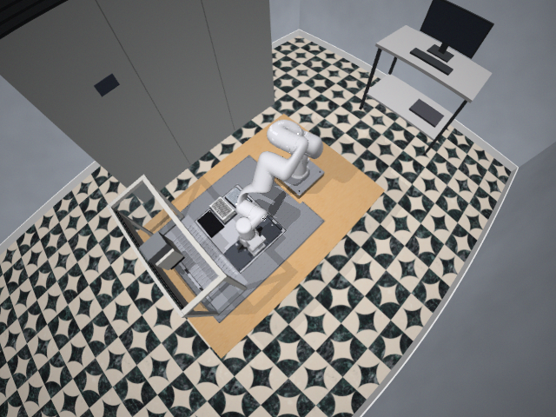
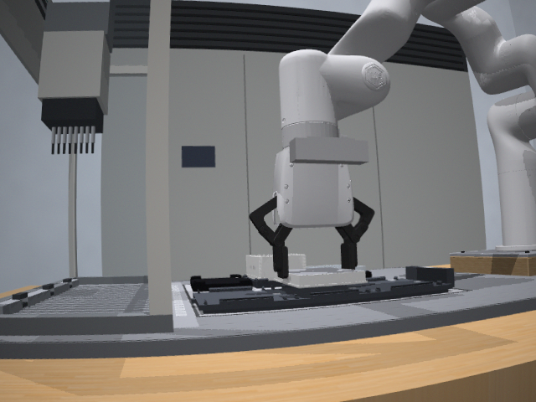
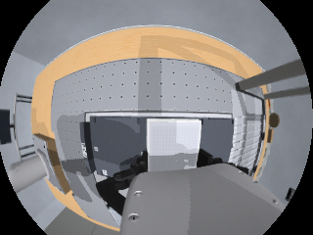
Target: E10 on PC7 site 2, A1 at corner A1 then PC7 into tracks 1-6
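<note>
My gripper is now 10 mm past the carrier PC7 and 30 mm above it. From my hand the other things lie so: plate E01: 160 mm behind, 230 mm to the right, 20 mm below; then black plate nest: 50 mm ahead, 270 mm to the right, 40 mm below; then instrument frame post: 220 mm ahead, 110 mm to the left, 210 mm above.
</note>
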